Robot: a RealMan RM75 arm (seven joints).
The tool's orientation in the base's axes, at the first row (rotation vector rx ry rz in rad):
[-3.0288 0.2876 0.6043]
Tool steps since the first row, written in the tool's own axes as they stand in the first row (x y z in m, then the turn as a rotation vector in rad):
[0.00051 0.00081 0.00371 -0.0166 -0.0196 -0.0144]
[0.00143 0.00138 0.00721 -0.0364 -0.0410 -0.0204]
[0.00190 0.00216 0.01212 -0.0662 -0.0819 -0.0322]
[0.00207 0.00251 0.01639 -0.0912 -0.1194 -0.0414]
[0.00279 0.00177 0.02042 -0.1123 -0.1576 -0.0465]
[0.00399 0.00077 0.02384 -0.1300 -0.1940 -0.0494]
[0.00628 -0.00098 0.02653 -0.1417 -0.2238 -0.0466]
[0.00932 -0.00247 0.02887 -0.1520 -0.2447 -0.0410]
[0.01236 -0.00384 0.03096 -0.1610 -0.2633 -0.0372]
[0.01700 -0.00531 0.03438 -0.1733 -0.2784 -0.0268]
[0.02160 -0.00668 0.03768 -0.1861 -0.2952 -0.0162]
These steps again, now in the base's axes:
[-0.00109 -0.00061 -0.00362 -0.0059 0.0210 0.0197]
[-0.00168 -0.00106 -0.00721 -0.0176 0.0450 0.0329]
[-0.00325 -0.00154 -0.01193 -0.0325 0.0895 0.0554]
[-0.00477 -0.00160 -0.01593 -0.0446 0.1300 0.0736]
[-0.00549 -0.00069 -0.01993 -0.0546 0.1707 0.0865]
[-0.00551 0.00034 -0.02355 -0.0627 0.2093 0.0961]
[-0.00411 0.00186 -0.02690 -0.0687 0.2408 0.0980]
[-0.00195 0.00297 -0.03023 -0.0762 0.2636 0.0969]
[0.00027 0.00395 -0.03332 -0.0823 0.2837 0.0969]
[0.00347 0.00484 -0.03826 -0.0945 0.3014 0.0920]
[0.00666 0.00564 -0.04307 -0.1070 0.3209 0.0872]

